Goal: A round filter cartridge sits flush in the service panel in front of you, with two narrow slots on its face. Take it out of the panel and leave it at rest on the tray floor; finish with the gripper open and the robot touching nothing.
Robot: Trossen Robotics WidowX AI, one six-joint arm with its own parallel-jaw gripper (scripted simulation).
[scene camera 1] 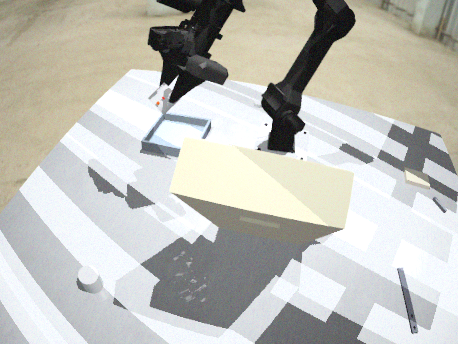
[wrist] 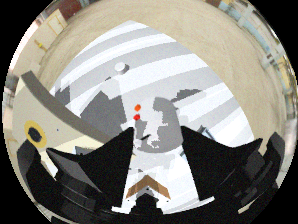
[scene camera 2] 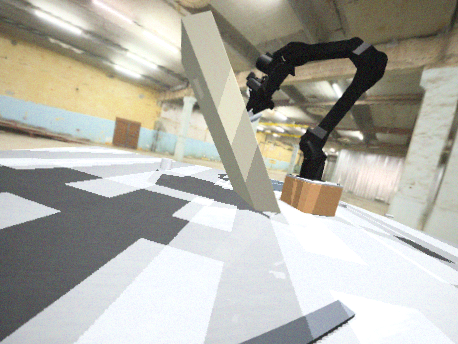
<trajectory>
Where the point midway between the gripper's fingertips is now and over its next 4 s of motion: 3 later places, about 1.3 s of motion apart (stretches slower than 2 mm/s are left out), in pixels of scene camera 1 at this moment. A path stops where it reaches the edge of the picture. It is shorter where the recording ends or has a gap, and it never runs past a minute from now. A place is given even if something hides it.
My gripper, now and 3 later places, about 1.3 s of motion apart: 165,96; 160,95; 177,123; 175,105
</trajectory>
